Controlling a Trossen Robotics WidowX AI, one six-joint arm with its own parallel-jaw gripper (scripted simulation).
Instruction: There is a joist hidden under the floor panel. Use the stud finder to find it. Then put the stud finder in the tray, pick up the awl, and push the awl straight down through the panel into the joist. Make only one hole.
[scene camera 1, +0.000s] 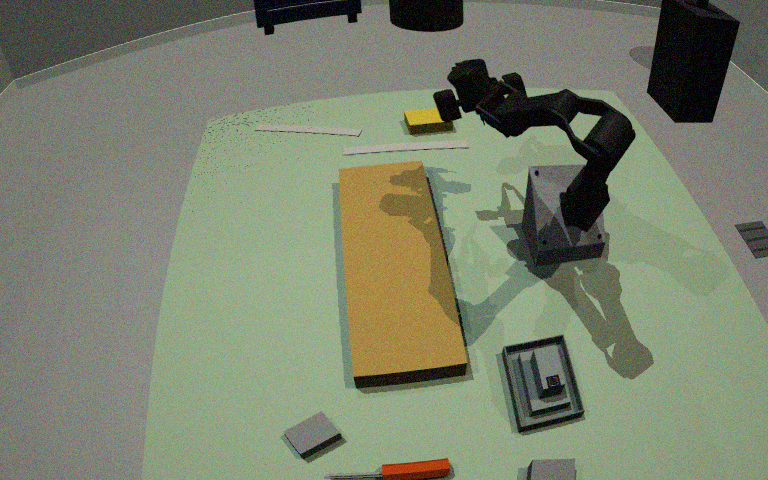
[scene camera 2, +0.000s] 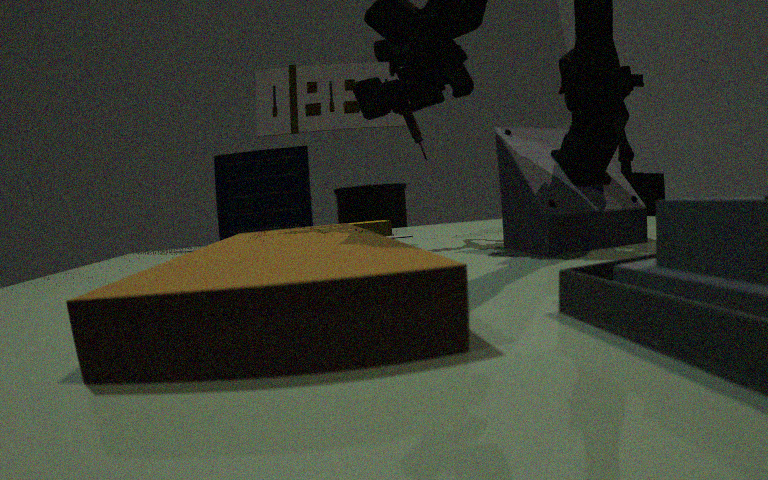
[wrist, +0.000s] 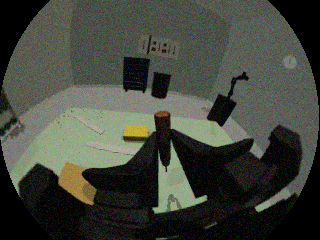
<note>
My gripper (scene camera 2: 405, 111) holds an awl (wrist: 162, 119). Further things: a stud finder (scene camera 2: 704, 246) and a yellow block (scene camera 1: 423, 121).
The stud finder also shows in scene camera 1 (scene camera 1: 544, 383). My gripper is seen too in scene camera 1 (scene camera 1: 472, 86) and in the wrist view (wrist: 163, 133). The wrist view misses the stud finder: it is out of frame.
</note>
